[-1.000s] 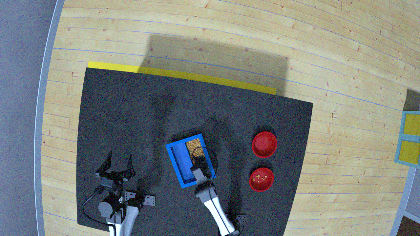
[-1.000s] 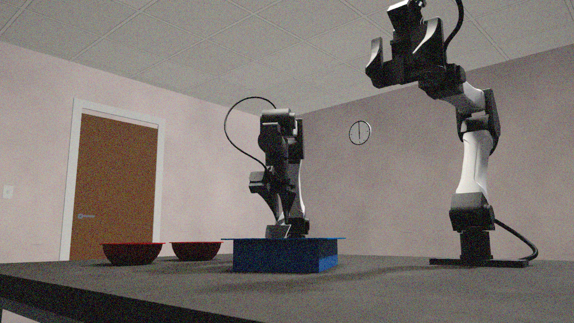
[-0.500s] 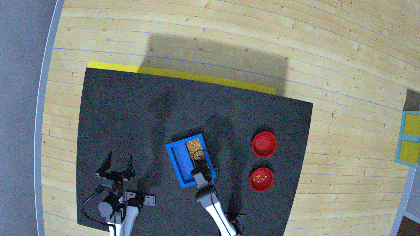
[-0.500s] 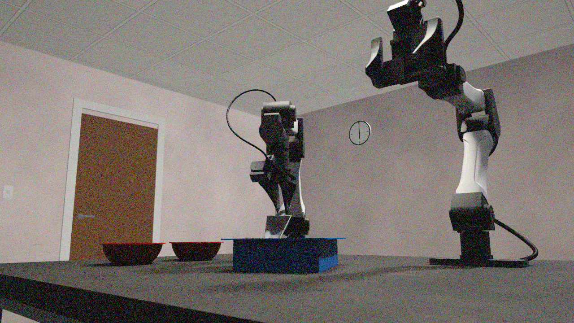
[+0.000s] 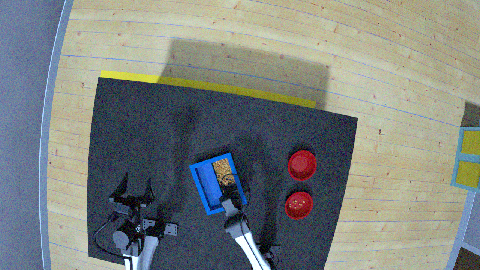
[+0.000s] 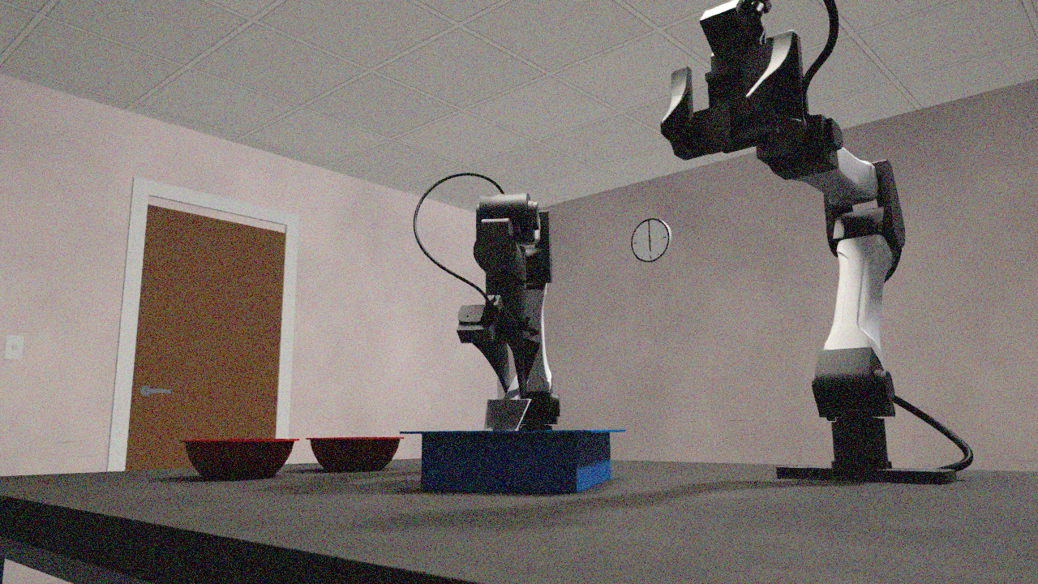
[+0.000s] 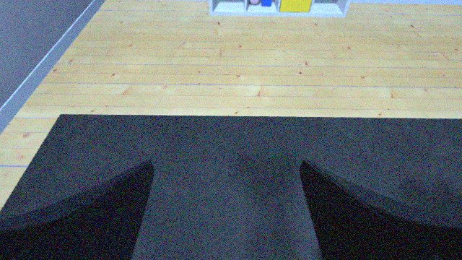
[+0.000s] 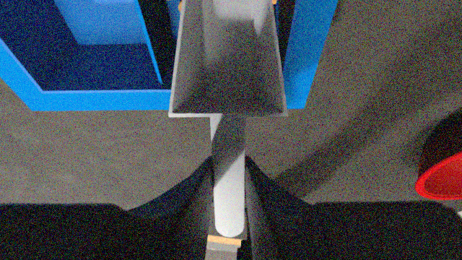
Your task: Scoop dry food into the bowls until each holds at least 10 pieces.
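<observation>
The blue box is 80 mm ahead of my right hand, 110 mm to the left of it and 70 mm below it. From my right hand the other things lie so: grey scoop (30 mm ahead, 20 mm to the left, 30 mm below).
</observation>
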